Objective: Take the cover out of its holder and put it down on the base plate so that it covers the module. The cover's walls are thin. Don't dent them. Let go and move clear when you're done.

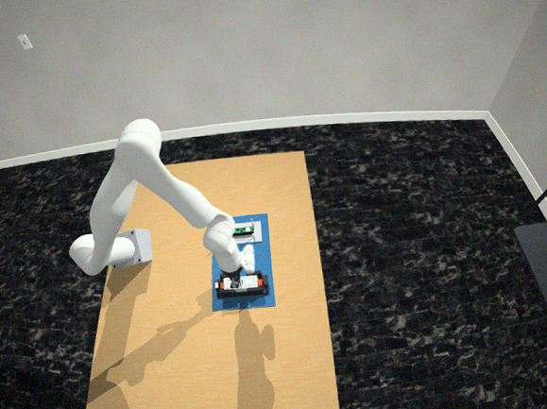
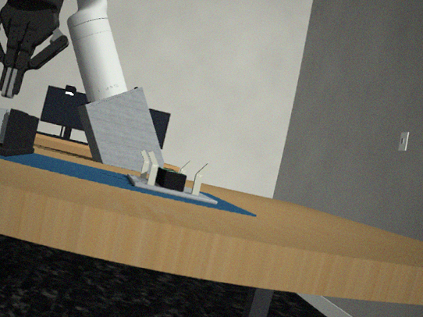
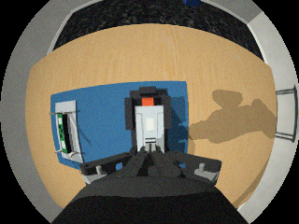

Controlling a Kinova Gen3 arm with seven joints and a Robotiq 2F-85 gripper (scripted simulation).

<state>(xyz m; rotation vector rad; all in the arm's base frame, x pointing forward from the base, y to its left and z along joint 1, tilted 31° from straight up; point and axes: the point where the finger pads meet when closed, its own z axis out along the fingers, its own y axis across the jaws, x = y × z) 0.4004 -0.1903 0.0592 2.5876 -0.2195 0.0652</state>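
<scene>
Now: hand 10 mm short of the cover and 60 mm above it.
</scene>
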